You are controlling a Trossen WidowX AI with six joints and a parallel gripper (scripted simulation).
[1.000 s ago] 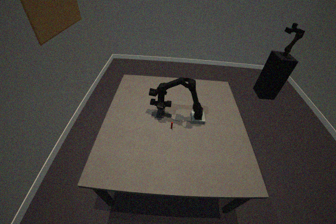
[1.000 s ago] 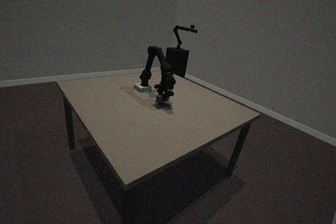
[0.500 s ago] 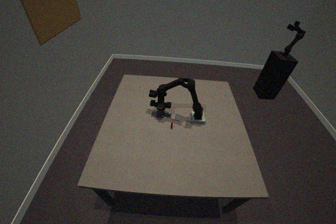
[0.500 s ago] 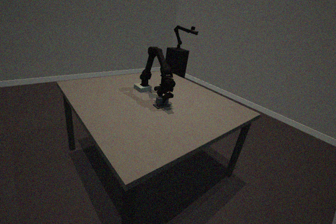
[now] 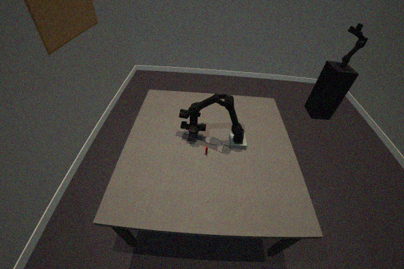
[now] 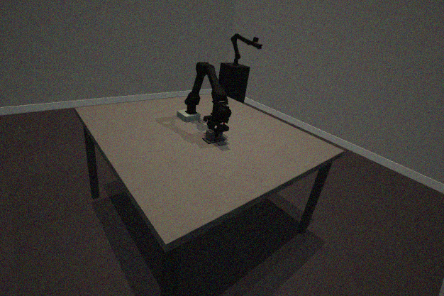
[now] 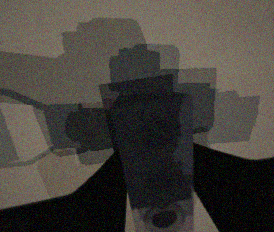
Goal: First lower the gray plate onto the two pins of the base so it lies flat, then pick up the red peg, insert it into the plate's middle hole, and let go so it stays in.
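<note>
The red peg lies 10 cm behind my gripper tip, 17 cm to the left of it and 2 cm above it. From my gripper tip the other things lie so: gray plate 3 cm above.
</note>
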